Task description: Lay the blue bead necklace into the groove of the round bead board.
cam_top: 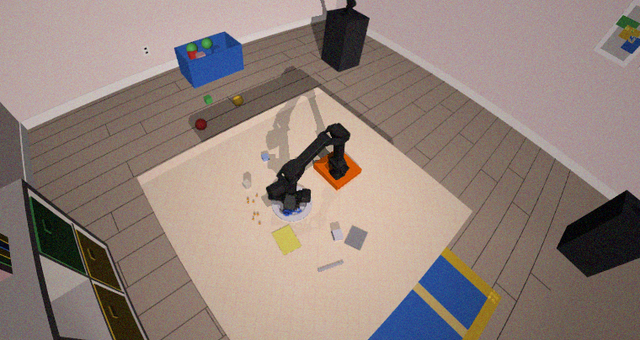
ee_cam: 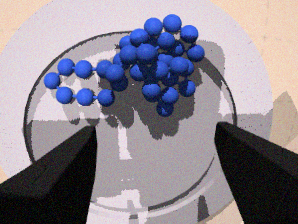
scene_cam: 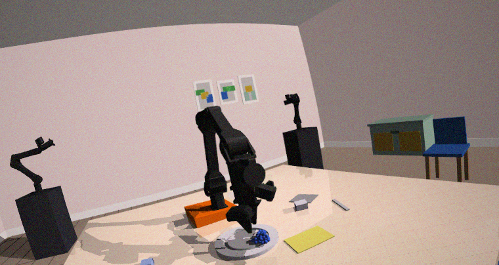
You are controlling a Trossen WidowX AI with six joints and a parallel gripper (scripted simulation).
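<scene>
Now: the round bead board 40 mm below my gripper tip, 30 mm behind it and 20 mm to the right of it. The rest, counted from my gripper tip: yellow sheet (120 mm to the left, 100 mm ahead, 50 mm below); small grey block (240 mm to the left, 100 mm behind, 40 mm below); pale cube (230 mm to the right, 110 mm ahead, 40 mm below).
</scene>
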